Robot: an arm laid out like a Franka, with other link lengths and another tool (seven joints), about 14 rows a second.
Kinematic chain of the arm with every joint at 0, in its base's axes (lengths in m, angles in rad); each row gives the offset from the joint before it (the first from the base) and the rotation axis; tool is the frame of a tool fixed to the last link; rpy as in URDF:
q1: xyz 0 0 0.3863 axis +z
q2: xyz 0 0 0 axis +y
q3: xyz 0 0 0.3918 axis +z
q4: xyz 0.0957 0 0 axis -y
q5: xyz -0.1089 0 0.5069 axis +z
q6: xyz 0 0 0 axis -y
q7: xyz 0.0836 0 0 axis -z
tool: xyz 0.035 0.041 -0.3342 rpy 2.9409 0 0.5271
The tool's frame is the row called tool.
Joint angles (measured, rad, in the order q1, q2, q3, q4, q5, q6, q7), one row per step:
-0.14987 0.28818 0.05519 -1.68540 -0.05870 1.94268 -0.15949
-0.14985 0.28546 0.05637 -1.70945 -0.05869 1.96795 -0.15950
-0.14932 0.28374 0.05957 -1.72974 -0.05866 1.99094 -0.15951
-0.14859 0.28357 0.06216 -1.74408 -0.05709 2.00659 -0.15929
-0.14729 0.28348 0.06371 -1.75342 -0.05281 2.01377 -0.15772
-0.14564 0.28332 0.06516 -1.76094 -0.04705 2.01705 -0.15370
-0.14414 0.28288 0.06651 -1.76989 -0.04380 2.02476 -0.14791
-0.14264 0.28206 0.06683 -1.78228 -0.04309 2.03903 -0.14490
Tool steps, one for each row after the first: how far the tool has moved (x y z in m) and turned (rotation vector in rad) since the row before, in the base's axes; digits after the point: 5 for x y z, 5 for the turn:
-0.00177 0.00166 -0.00985 0.00041 -0.00399 0.00250
-0.00105 0.00360 -0.00851 0.00097 -0.00456 0.00478
-0.00108 0.00353 -0.00683 0.00237 -0.00173 0.00311
-0.00157 0.00369 -0.00466 0.00456 0.00164 -0.00029
-0.00190 0.00415 -0.00384 0.00583 0.00351 -0.00336
-0.00112 0.00323 -0.00410 0.00329 0.00041 -0.00415
-0.00080 0.00188 -0.00529 0.00066 -0.00282 -0.00102

